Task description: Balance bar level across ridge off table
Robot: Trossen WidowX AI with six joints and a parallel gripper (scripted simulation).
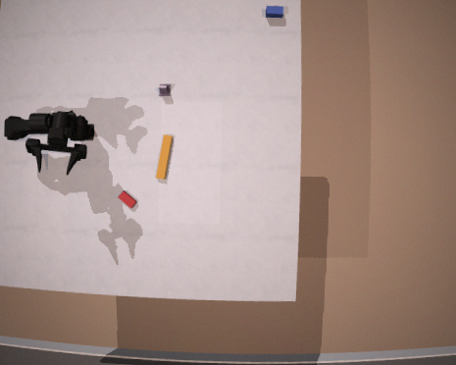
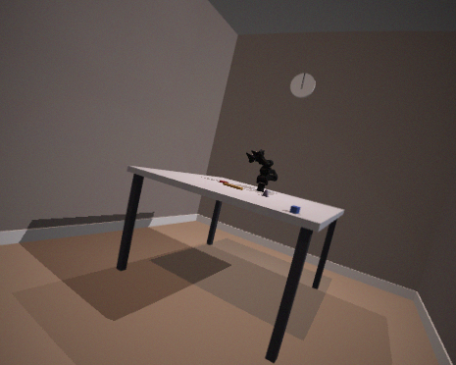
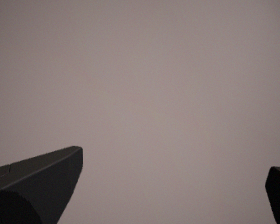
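My gripper tip is 30 cm above the orange bar, 29 cm short of it and 8 cm to the right of it. Also, from my gripper tip: red block (30 cm below, 15 cm ahead, 9 cm to the right); blue block (71 cm ahead, 67 cm to the left, 29 cm below).
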